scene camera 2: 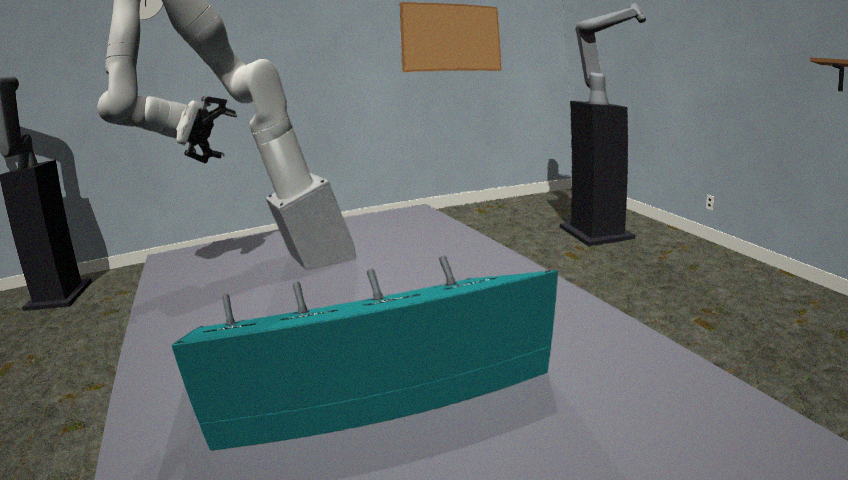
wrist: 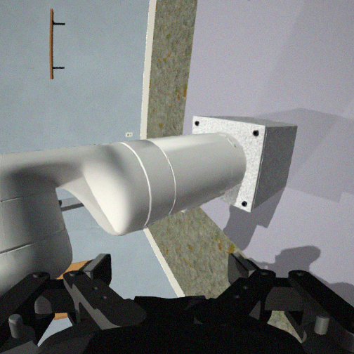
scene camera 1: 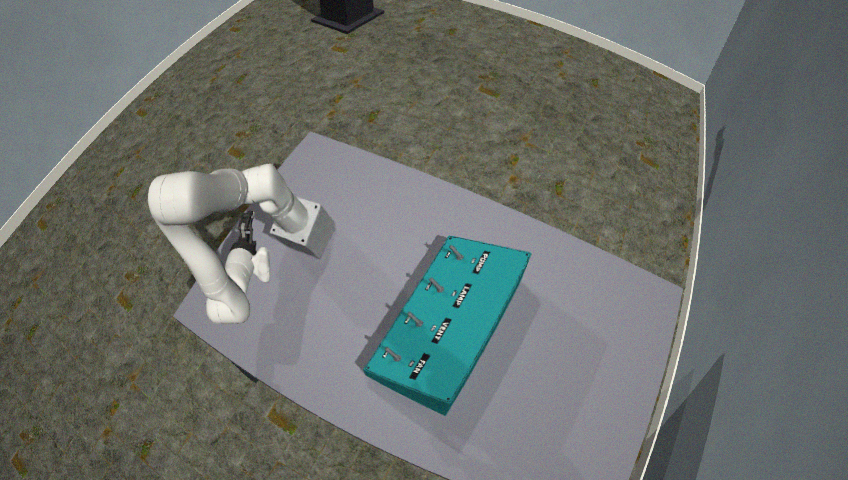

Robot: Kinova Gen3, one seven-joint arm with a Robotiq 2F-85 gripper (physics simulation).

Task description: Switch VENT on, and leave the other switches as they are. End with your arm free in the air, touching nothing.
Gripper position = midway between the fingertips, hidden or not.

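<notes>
A teal switch panel [scene camera 2: 299,374] is visible, also in scene camera 1 [scene camera 1: 436,356]. My gripper [scene camera 2: 228,135] appears in the wrist view as well [wrist: 169,267].
</notes>
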